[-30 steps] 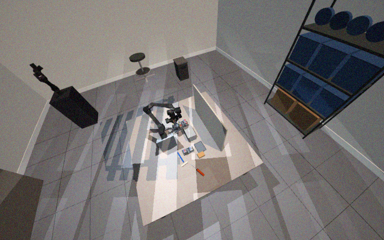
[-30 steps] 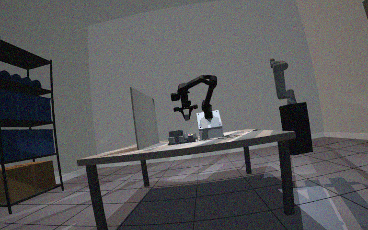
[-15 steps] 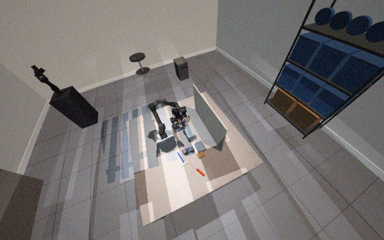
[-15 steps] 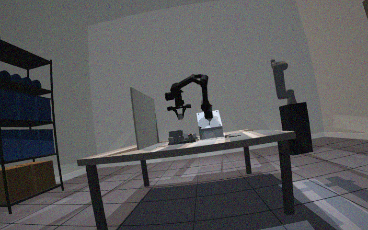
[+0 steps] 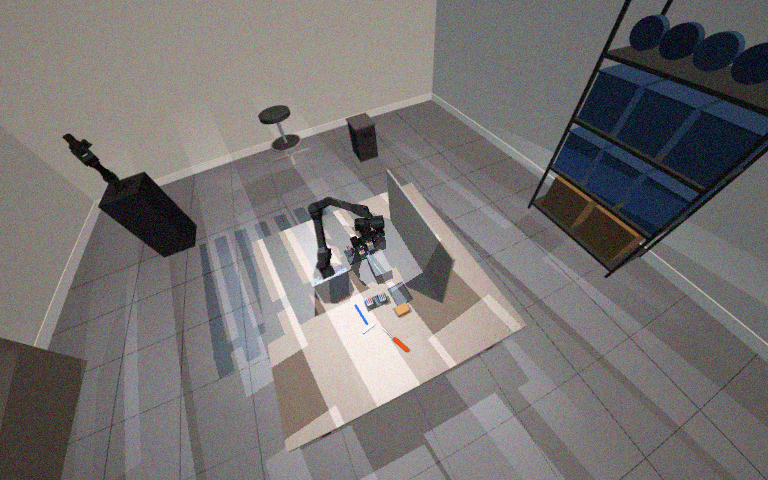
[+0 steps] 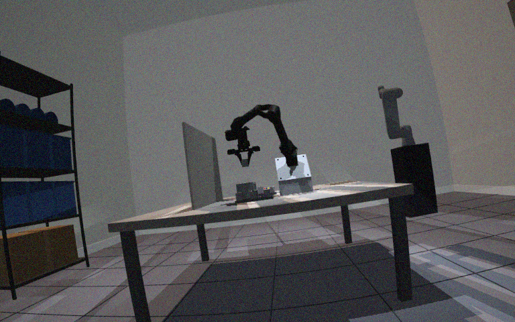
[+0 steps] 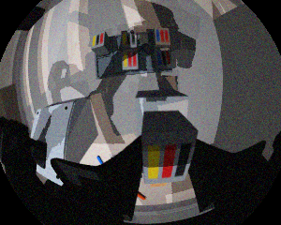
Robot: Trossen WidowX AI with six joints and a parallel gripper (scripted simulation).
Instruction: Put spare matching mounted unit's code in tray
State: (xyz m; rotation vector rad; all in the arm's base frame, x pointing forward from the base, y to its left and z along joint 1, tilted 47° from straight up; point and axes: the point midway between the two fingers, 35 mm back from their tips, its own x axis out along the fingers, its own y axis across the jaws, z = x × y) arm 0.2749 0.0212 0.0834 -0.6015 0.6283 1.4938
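My gripper tip is 6 cm short of the dark tray, 26 cm to the left of it and 20 cm above it. Also, from my gripper tip: blue pen 19 cm behind, 27 cm to the right, 20 cm below; then mounted grey unit 2 cm ahead, 5 cm to the right, 15 cm below; then upright grey panel 25 cm ahead, 6 cm to the right, 2 cm above.
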